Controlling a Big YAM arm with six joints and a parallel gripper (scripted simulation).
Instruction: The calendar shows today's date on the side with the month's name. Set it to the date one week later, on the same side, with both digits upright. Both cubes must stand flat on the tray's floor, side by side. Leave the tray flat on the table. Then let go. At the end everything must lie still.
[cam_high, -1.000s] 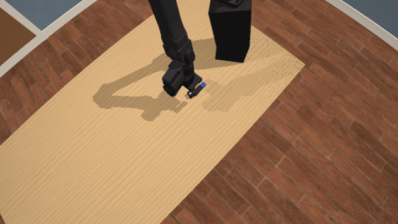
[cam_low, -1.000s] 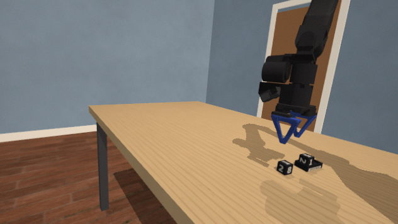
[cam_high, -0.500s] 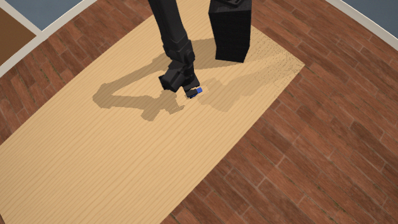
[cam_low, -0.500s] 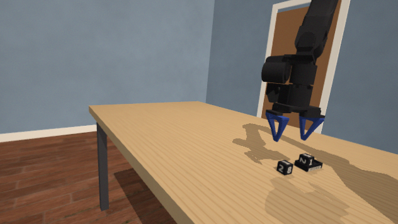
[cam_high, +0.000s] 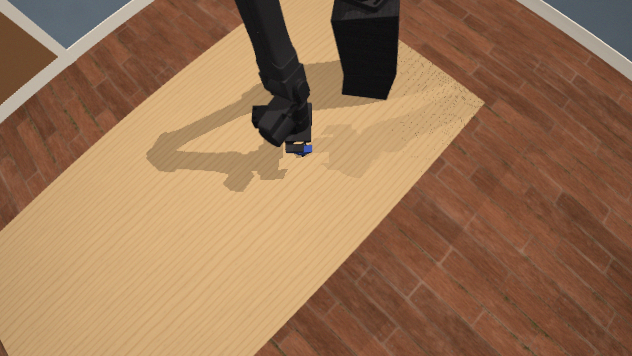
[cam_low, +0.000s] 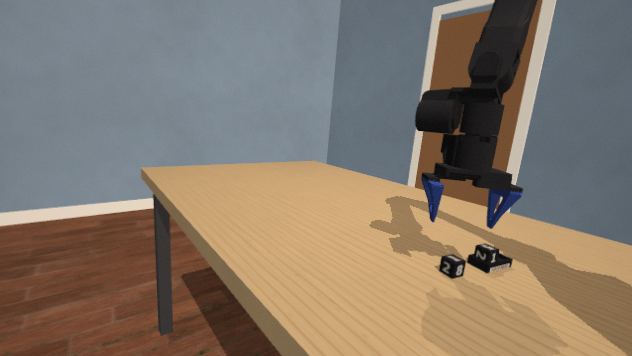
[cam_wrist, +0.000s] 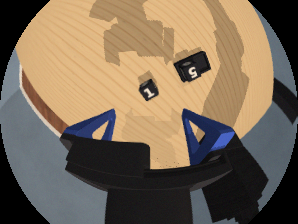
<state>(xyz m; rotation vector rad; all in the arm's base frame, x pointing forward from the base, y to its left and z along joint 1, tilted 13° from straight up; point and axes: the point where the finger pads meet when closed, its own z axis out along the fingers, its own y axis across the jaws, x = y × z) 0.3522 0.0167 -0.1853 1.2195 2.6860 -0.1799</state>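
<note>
Right now the black date cube is 90 mm below my hand. The rest, counted from my hand: black tray 100 mm to the right, 90 mm below, 30 mm behind; then black cube 90 mm to the right, 80 mm below, 30 mm behind.
</note>
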